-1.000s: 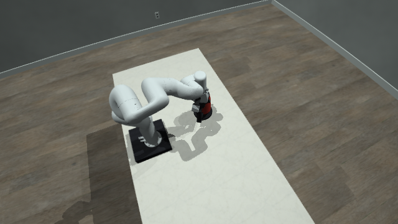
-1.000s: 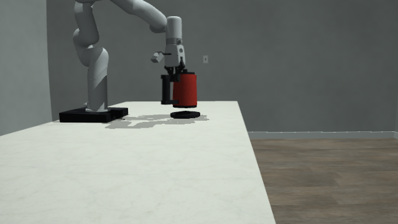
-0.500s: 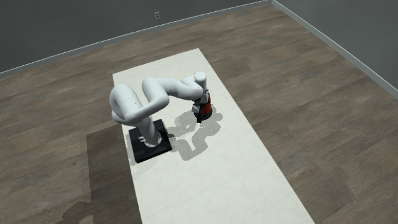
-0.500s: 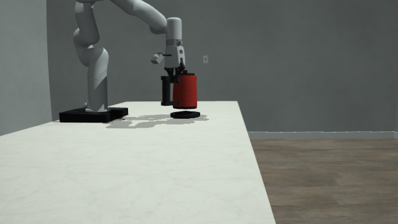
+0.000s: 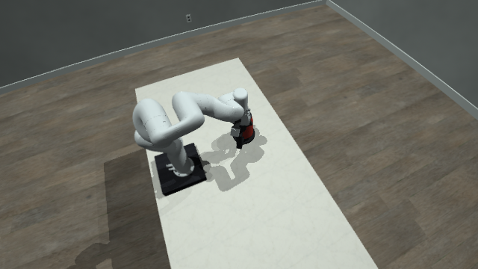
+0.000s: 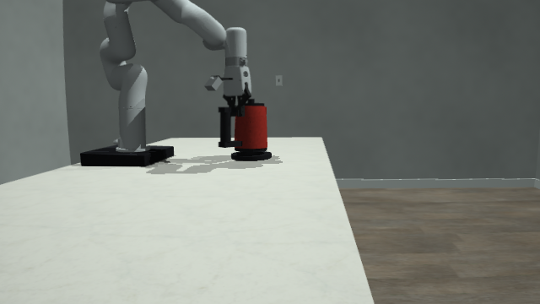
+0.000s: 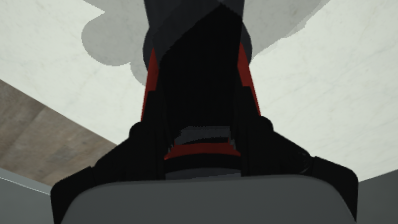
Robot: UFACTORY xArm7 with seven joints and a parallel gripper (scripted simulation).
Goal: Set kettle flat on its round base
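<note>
My hand is 5 cm above the red kettle, 3 cm to the right of it and 1 cm short of it. From my hand the other things lie so: round black base (16 cm below, 6 cm to the left, 3 cm ahead).
</note>
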